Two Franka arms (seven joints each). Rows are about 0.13 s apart.
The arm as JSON. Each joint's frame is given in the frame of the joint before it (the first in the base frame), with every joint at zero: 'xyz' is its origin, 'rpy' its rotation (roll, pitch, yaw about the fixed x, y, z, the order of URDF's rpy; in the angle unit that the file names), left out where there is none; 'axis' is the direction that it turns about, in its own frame. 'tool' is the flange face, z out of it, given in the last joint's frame.
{
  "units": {
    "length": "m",
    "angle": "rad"
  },
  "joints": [
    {
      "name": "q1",
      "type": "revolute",
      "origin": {
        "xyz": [
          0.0,
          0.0,
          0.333
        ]
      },
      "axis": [
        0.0,
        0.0,
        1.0
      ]
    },
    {
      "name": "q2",
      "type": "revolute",
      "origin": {
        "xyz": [
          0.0,
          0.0,
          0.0
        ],
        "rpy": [
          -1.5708,
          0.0,
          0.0
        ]
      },
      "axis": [
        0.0,
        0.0,
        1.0
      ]
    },
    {
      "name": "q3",
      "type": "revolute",
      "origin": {
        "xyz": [
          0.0,
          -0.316,
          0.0
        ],
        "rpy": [
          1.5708,
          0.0,
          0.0
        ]
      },
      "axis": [
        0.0,
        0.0,
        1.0
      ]
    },
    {
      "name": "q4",
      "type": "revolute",
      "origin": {
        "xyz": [
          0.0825,
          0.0,
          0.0
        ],
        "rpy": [
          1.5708,
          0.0,
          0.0
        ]
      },
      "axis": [
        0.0,
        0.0,
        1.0
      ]
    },
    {
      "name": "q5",
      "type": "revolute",
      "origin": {
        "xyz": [
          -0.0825,
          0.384,
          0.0
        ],
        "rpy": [
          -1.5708,
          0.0,
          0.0
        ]
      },
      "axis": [
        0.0,
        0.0,
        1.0
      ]
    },
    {
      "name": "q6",
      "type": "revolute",
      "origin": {
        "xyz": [
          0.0,
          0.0,
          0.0
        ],
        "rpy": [
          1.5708,
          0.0,
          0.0
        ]
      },
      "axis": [
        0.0,
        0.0,
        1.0
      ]
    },
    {
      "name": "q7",
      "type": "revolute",
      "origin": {
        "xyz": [
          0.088,
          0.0,
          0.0
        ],
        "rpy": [
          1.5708,
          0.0,
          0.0
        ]
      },
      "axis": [
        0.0,
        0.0,
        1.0
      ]
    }
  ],
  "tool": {
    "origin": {
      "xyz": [
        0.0,
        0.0,
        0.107
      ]
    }
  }
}
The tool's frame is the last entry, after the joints.
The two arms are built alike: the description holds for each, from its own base.
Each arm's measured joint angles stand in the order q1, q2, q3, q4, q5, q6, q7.
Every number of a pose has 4 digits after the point. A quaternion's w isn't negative.
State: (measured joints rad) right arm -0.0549 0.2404 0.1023 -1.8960 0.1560 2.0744 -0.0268; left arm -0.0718 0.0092 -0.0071 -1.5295 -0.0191 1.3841 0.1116
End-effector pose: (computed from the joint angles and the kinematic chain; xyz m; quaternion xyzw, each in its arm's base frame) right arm 0.6044 0.0339 0.3733 -0.9964 0.0038 0.0315 0.0789; left arm 0.5352 -0.0446 0.6238 0.9923 -0.0959 -0.0771 0.0108
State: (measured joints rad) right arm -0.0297 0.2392 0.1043 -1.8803 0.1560 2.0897 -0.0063; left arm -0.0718 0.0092 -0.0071 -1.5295 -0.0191 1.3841 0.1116
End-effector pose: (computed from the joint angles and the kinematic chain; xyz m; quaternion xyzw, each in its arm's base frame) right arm 0.6087 0.0501 0.3824 -0.9967 0.0006 0.0173 0.0789; left arm 0.5352 -0.0446 0.6238 0.9923 -0.0959 -0.0771 0.0108
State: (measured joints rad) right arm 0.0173 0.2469 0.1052 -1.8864 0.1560 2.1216 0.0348; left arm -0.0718 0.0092 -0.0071 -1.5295 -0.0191 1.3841 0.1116
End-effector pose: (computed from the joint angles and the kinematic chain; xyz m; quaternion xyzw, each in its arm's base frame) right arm 0.6080 0.0788 0.3777 -0.9969 -0.0011 0.0118 0.0783; left arm 0.5352 -0.0446 0.6238 0.9923 -0.0959 -0.0771 0.0108
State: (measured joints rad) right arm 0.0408 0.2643 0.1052 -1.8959 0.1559 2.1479 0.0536; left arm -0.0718 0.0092 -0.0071 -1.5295 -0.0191 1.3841 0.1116
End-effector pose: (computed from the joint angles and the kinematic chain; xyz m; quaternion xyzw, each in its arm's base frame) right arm 0.6072 0.0927 0.3650 -0.9969 -0.0015 0.0137 0.0777; left arm 0.5352 -0.0446 0.6238 0.9923 -0.0959 -0.0771 0.0108
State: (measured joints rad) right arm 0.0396 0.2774 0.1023 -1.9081 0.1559 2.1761 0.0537; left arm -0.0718 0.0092 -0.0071 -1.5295 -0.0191 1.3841 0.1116
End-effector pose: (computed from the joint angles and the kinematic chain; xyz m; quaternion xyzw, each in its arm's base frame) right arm 0.6078 0.0898 0.3538 -0.9970 0.0025 0.0120 0.0770; left arm 0.5352 -0.0446 0.6238 0.9923 -0.0959 -0.0771 0.0108
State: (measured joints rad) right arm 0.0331 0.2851 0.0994 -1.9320 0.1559 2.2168 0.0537; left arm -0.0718 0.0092 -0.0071 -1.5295 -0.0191 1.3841 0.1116
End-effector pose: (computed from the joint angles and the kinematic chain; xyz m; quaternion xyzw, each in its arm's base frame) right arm 0.6068 0.0833 0.3419 -0.9971 0.0096 0.0071 0.0758; left arm 0.5352 -0.0446 0.6238 0.9923 -0.0959 -0.0771 0.0108
